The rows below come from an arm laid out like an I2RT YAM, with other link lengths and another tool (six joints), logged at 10 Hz.
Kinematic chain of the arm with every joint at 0, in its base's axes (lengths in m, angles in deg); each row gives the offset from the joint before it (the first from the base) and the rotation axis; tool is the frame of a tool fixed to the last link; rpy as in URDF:
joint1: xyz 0 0 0.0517 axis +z
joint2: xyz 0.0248 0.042 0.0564 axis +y
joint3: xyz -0.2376 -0.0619 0 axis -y
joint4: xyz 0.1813 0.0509 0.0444 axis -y
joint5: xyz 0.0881 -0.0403 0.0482 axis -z
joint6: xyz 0.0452 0 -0.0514 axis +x
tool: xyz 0.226 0.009 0.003 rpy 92.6 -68 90
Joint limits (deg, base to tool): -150..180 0..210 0..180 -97..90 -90..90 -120..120
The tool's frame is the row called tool.
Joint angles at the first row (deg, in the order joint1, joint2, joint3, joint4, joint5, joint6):
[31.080 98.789 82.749 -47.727 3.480 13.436]
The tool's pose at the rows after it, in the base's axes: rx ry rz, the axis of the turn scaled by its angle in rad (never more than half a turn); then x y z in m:
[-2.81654, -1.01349, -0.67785, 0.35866, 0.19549, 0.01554]
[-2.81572, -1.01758, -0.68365, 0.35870, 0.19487, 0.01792]
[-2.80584, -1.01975, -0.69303, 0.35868, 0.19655, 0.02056]
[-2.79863, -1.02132, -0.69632, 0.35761, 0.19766, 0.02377]
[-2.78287, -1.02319, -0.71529, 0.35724, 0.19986, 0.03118]
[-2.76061, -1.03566, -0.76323, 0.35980, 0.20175, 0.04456]
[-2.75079, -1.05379, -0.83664, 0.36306, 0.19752, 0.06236]
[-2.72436, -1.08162, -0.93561, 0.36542, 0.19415, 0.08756]
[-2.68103, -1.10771, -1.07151, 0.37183, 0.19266, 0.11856]
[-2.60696, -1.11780, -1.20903, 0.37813, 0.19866, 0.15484]
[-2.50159, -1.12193, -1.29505, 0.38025, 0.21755, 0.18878]
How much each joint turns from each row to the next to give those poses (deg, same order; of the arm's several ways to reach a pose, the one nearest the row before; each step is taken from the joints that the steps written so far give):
[-0.053 0.006 0.486 -0.481 -0.075 -0.196]
[-0.014 -0.335 0.167 -0.309 0.099 -0.198]
[-0.009 -0.451 -0.126 0.155 -0.318 -0.144]
[0.019 -0.404 0.319 -0.494 -0.286 -0.063]
[0.003 -1.015 0.296 -0.405 -0.432 -0.168]
[-0.046 -1.727 0.350 -0.132 -0.119 -0.767]
[-0.010 -2.914 -0.213 -0.164 1.125 -1.137]
[0.055 -3.949 -0.111 -0.231 0.979 -1.693]
[-0.002 -4.169 -0.343 1.271 0.997 -2.080]
[0.001 -3.284 0.952 1.508 -0.377 -1.534]
[0.304 -0.870 3.182 0.666 -2.692 -0.404]

